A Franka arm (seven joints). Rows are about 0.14 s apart.
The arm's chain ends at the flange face. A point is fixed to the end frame.
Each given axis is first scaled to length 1.
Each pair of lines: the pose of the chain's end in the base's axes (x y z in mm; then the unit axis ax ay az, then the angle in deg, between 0 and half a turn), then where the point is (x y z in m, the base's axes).
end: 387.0 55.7 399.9 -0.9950 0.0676 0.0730 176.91
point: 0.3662 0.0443 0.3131
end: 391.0 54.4 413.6 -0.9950 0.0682 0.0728 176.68
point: 0.3702 0.0433 0.3267
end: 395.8 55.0 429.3 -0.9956 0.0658 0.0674 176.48
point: 0.3760 0.0441 0.3422
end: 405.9 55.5 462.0 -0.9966 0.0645 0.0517 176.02
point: 0.3889 0.0451 0.3742
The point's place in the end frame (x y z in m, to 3 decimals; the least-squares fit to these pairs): -0.006 0.018 0.088
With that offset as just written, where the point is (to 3 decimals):
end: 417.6 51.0 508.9 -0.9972 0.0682 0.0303 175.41
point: 0.404 0.041 0.420
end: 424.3 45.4 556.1 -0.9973 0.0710 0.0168 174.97
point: 0.413 0.036 0.467
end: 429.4 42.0 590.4 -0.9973 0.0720 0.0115 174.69
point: 0.419 0.033 0.501
